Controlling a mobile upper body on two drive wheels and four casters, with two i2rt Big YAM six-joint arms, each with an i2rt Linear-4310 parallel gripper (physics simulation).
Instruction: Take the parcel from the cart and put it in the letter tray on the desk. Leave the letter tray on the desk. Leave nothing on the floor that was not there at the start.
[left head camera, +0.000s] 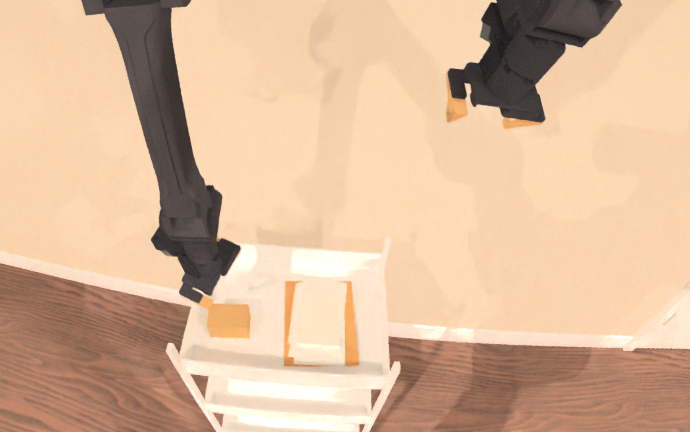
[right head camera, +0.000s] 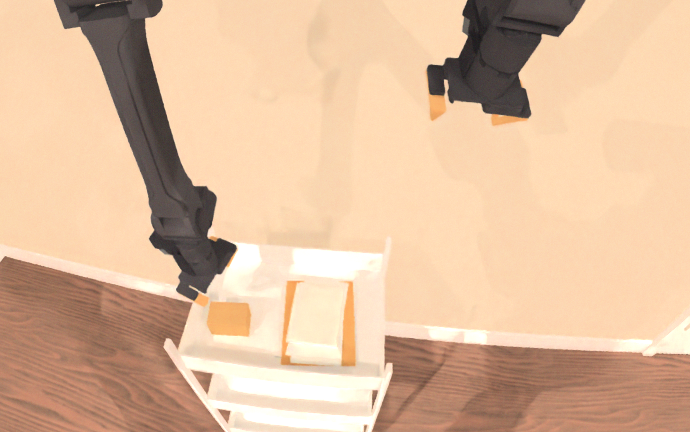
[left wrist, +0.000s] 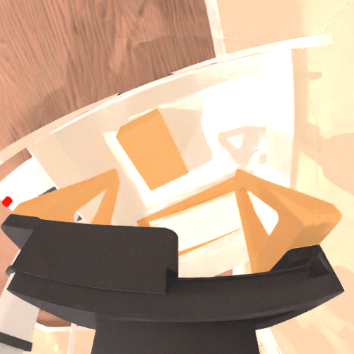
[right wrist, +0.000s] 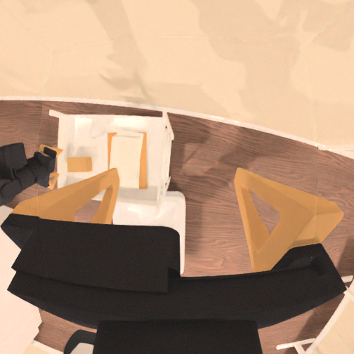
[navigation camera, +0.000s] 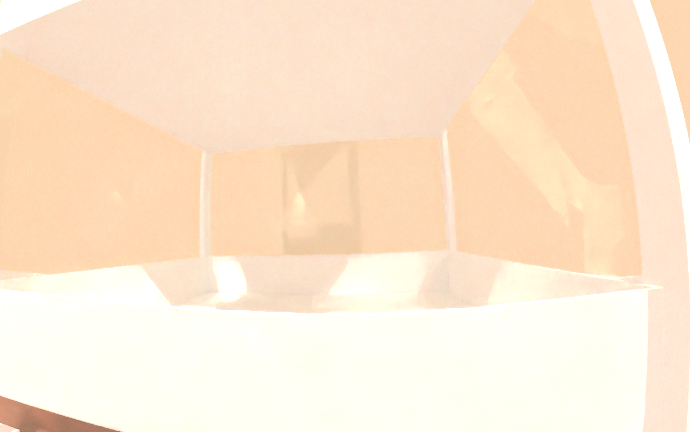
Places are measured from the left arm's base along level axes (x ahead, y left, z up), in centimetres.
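Where they show: left gripper, fingertip midpoint: (left head camera: 216, 286) (right head camera: 215, 284); right gripper, fingertip midpoint: (left head camera: 476, 122) (right head camera: 462, 119).
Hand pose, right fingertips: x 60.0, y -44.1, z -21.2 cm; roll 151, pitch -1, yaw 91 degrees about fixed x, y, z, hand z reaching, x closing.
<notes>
Things, the pixels of their top centre, and the offset from my right fingertips. "*": a spot on its surface instead.
- small orange-brown box at its top centre: (left head camera: 227, 315) (right head camera: 227, 313) dx -2.7, dy +41.8, dz -48.6 cm
- white cart at a spot on its surface: (right head camera: 267, 325) * dx -2.5, dy +33.2, dz -53.6 cm
The parcel, a small orange-brown box (left head camera: 228, 320) (right head camera: 229, 319) (left wrist: 151, 150) (right wrist: 80, 164), rests on the top shelf of the white cart (left head camera: 267, 310) (right head camera: 267, 325) (left wrist: 85, 150) (right wrist: 100, 150). My left gripper (left head camera: 221, 277) (right head camera: 217, 280) (left wrist: 176, 175) (right wrist: 59, 161) is open and empty, at the cart's left edge beside the parcel; in the left wrist view the parcel lies beyond the fingertips. My right gripper (left head camera: 478, 123) (right head camera: 463, 121) (right wrist: 176, 174) is open and empty, away to the right of the cart. I cannot make out the letter tray or the desk in these views.
A pale stack of papers (left head camera: 318, 315) (right head camera: 316, 315) (left wrist: 200, 220) (right wrist: 125, 160) lies on an orange sheet right of the parcel. The cart has upright corner posts. A wall (left head camera: 407, 203) stands behind it. The cart's white side (navigation camera: 325, 356) fills the lower navigation view.
</notes>
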